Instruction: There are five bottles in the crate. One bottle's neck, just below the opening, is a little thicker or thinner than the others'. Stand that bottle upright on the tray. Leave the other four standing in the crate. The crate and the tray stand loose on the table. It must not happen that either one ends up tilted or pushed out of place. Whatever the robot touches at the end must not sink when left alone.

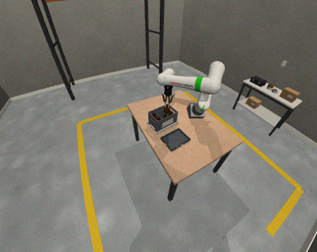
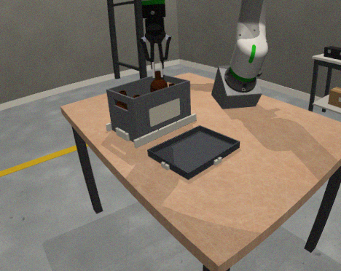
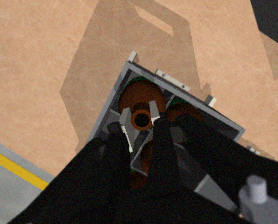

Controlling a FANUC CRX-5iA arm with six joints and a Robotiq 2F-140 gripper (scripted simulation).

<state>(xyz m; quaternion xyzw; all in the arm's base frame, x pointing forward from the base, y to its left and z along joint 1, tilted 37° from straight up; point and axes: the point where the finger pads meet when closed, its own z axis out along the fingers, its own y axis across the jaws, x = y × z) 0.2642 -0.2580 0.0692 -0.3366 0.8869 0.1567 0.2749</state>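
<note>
My hand is 9 cm above the bottle. From my hand the other things lie so: dark tray 11 cm ahead, 32 cm to the left, 20 cm below; dark grey crate 9 cm ahead, 5 cm to the left, 13 cm below.
</note>
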